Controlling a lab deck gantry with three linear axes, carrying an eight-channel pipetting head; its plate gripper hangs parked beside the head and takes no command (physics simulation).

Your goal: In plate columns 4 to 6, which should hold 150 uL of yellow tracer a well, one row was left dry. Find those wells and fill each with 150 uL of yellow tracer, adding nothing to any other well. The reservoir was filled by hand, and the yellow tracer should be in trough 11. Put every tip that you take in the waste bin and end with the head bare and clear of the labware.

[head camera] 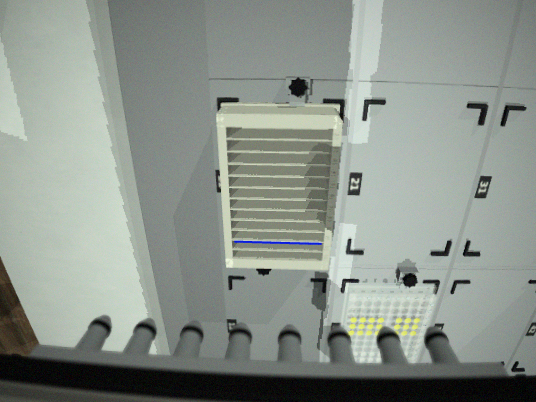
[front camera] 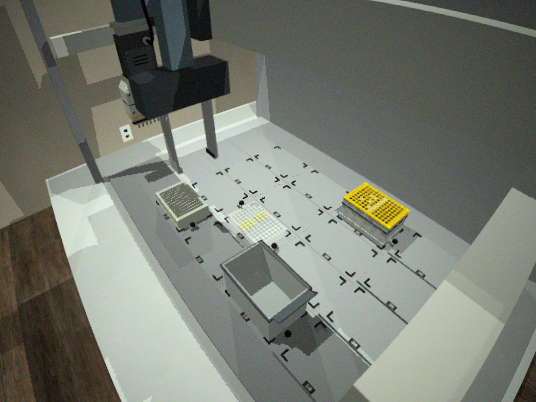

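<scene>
The pipetting head's nozzles [front camera: 148, 122] [head camera: 290, 335] are bare and hang high, with the reservoir [front camera: 192, 218] [head camera: 275, 120] ahead of them in the head view. A blue line [head camera: 277, 243] lies near the reservoir's lower end, seemingly in the second trough from that end; no yellow liquid shows in the troughs. The plate [front camera: 283, 235] [head camera: 392, 289] has three columns of yellow wells, with a pale gap at the fifth row from the left in the head view. A nozzle partly covers the plate. The parked plate gripper [front camera: 194, 162] has its fingers apart, nothing between them.
The grey waste bin [front camera: 295, 306] stands in front of the plate in the front view. The yellow tip rack [front camera: 399, 220] stands at the right, with some white tips in it. Black clamp knobs [head camera: 298, 87] [head camera: 409, 279] stand beside the reservoir and plate.
</scene>
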